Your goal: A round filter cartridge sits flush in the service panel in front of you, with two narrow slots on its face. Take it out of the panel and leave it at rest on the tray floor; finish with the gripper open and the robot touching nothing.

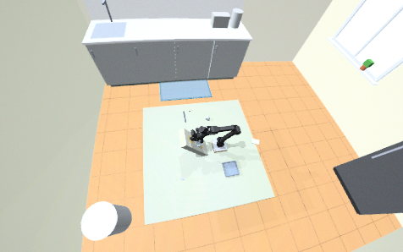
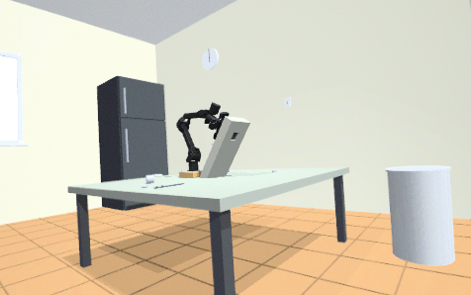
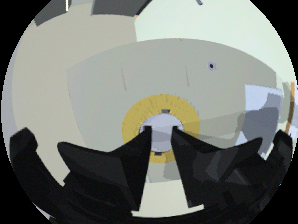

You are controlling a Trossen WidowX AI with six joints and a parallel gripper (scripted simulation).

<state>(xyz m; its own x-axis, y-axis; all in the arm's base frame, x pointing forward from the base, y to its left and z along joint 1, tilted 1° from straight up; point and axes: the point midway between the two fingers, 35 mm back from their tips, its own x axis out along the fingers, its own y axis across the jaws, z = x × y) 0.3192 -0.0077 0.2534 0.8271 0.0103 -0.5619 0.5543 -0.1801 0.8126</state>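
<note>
Now: gripper tip 1 cm short of the round filter cartridge and 1 cm above it. Round my gripper tip: grey-blue tray: 41 cm behind, 29 cm to the left, 26 cm below; then white block: 81 cm behind, 26 cm below, 2 cm to the left.
</note>
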